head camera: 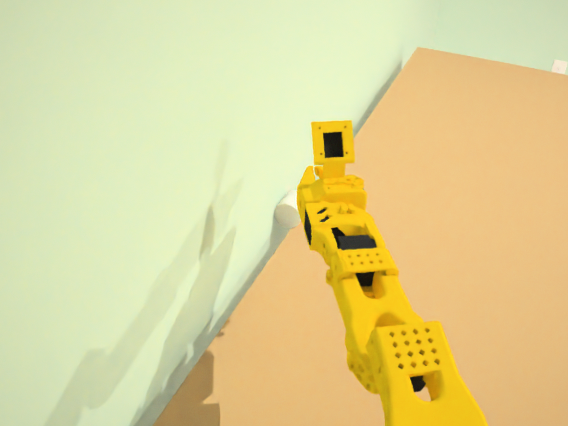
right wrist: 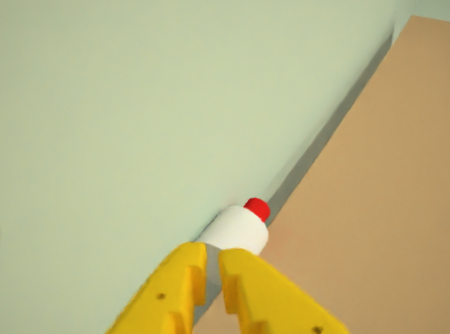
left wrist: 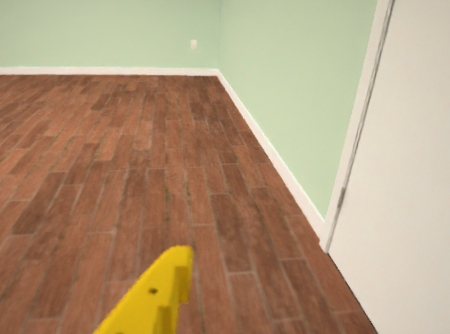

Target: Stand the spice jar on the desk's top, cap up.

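Note:
The white spice jar lies on its side at the long edge of the tan desk, along the green wall. Its red cap points to the upper right in the right wrist view; in the head view the arm hides the cap. My right gripper is shut and empty. Its tips overlap the jar's base end in the right wrist view; whether they touch it is unclear. My left gripper is open, with one jaw showing, over the wood floor and away from the jar.
The pale green wall runs along the desk's edge, right behind the jar. The arm's shadows fall on the wall and desk. In the left wrist view, a wood floor meets a green wall and a white door.

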